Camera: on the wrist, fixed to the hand. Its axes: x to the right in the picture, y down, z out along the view.
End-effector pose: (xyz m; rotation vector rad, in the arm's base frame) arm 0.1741 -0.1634 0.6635 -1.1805 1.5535 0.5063
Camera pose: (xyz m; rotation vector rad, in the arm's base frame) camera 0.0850 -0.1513 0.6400 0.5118 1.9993 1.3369
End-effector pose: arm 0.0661 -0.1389 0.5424 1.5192 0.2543 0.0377
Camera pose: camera 0.0837 -0.1069 0.6278 1.5696 -1.2030 1.0936
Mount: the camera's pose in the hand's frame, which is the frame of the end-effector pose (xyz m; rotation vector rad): 0.0109 0.0887 -0.0255 0.2220 -0.2342 1.5870
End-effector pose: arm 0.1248 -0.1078 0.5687 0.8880 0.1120 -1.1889
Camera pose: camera 0.2128 -0.0917 0.5939 0.6962 -0.8035 0.2133
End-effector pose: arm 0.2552 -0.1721 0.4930 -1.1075 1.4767 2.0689
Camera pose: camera 0.1978 -0.2310 0.5363 -0.5195 -1.8402 -1.6595
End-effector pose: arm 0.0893 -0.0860 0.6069 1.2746 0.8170 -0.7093
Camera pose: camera 0.1657 -0.0466 0.6423 1.5363 -0.5702 0.3688
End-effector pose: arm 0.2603 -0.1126 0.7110 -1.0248 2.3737 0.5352
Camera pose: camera 0.1798 -0.0754 0.7389 1.1537 2.4596 0.7552
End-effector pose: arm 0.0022 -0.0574 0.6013 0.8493 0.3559 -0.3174
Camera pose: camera 0.0437 0.0159 0.6405 1.0590 -0.6233 1.0315
